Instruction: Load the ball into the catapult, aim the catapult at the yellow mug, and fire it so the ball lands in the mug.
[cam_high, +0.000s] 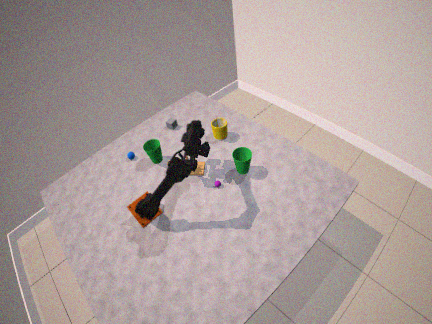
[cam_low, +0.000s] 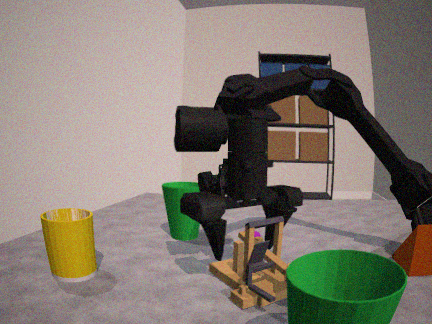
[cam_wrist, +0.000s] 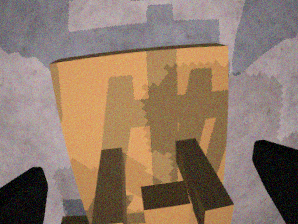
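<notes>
The catapult upright frame lies 3 cm behind my gripper tip, 3 cm to the left of it and 4 cm above it. Also, from my gripper tip: wooden catapult: 5 cm behind, 6 cm to the left, 1 cm above; purple ball: 2 cm ahead, 16 cm to the right, 2 cm below; yellow mug: 25 cm ahead, 12 cm to the left, 1 cm below.
</notes>
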